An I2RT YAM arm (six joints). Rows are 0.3 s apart.
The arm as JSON. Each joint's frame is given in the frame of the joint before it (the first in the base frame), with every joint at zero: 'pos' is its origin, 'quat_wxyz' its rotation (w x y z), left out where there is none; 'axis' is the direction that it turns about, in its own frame. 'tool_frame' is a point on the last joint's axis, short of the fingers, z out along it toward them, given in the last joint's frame.
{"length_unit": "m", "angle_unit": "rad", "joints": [
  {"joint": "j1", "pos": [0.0, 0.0, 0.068], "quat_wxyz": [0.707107, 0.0, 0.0, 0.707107], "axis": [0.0, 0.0, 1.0]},
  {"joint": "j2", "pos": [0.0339, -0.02, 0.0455], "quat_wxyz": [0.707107, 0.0, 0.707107, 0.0], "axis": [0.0, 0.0, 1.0]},
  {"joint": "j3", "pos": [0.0, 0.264, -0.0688], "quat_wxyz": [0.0, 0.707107, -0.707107, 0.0], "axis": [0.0, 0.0, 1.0]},
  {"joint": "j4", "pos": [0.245, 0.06, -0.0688], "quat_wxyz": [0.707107, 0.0, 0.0, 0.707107], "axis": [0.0, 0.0, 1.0]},
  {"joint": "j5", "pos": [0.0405, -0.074, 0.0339], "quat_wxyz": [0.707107, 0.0, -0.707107, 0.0], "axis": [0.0, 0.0, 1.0]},
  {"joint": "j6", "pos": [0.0, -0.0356, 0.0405], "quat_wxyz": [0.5, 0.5, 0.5, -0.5], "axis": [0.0, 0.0, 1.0]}
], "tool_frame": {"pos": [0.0, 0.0, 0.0], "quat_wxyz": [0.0, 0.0, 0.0, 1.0]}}
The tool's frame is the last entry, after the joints.
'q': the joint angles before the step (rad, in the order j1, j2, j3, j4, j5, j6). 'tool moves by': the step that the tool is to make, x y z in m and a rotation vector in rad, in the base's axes. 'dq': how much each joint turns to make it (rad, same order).
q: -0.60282, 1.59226, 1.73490, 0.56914, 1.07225, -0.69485
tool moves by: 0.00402, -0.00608, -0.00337, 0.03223, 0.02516, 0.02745
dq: -0.00925, 0.00920, 0.02306, -0.11048, -0.02146, 0.06591
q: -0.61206, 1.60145, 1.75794, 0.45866, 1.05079, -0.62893
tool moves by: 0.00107, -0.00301, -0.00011, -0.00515, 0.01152, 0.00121
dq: -0.00611, 0.00918, 0.00765, 0.00307, -0.01225, -0.00922
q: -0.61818, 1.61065, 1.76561, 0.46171, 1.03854, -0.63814
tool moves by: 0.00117, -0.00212, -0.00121, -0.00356, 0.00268, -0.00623
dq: -0.00308, 0.00767, -0.00008, 0.01690, -0.00003, -0.01075
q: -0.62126, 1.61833, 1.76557, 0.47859, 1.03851, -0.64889
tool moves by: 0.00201, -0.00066, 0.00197, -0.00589, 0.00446, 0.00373
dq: 0.00152, 0.01073, 0.01690, 0.00150, -0.00613, -0.00915
